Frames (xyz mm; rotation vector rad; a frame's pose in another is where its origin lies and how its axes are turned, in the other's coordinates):
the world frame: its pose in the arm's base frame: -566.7 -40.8 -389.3 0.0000 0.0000 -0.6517
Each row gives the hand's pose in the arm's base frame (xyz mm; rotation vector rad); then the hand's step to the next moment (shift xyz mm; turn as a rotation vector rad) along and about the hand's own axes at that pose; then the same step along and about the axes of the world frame.
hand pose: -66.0 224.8 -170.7 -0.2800 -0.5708 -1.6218
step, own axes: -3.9 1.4 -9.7 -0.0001 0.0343 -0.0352
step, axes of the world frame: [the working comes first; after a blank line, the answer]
step, axes of the arm's base frame: 3.4 -1.7 -9.9 0.0388 -0.0196 -0.0229

3.7 0.7 -9.9 0.0427 0.0080 -0.0229
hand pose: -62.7 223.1 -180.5 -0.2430 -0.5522 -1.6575
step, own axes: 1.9 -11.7 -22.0 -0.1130 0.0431 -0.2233
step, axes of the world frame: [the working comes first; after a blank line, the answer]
step, axes of the arm's base frame: -8.3 -11.5 -20.6 0.0952 -0.0133 -0.2350

0.3 -14.2 -20.6 0.0838 0.0472 -0.2350
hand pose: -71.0 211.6 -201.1 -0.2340 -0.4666 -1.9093
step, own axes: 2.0 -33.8 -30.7 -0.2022 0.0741 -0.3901
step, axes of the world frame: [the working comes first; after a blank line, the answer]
step, axes of the arm's base frame: -30.2 -4.0 -34.0 0.1671 -0.0188 -0.4126

-21.6 -21.5 -34.0 0.1443 0.0864 -0.4126
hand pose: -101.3 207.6 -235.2 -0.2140 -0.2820 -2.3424
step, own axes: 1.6 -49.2 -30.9 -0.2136 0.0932 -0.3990
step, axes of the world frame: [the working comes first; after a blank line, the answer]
step, axes of the arm's base frame: -38.2 24.8 -36.2 0.1880 -0.0267 -0.4212

-45.4 -3.4 -36.2 0.1657 0.0928 -0.4212
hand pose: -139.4 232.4 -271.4 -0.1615 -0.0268 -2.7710
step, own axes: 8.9 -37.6 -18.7 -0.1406 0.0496 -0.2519
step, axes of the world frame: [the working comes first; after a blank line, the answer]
step, axes of the arm's base frame: -23.8 31.2 -17.5 0.1207 -0.0062 -0.2666

-37.8 10.4 -17.5 0.0997 0.0683 -0.2666
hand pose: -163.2 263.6 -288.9 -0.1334 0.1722 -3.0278
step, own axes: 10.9 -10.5 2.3 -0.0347 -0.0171 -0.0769
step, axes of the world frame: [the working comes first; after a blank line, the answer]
step, axes of the arm's base frame: -11.6 8.9 4.4 0.0255 0.0290 -0.0769

-14.7 0.0 4.4 0.0026 0.0385 -0.0769
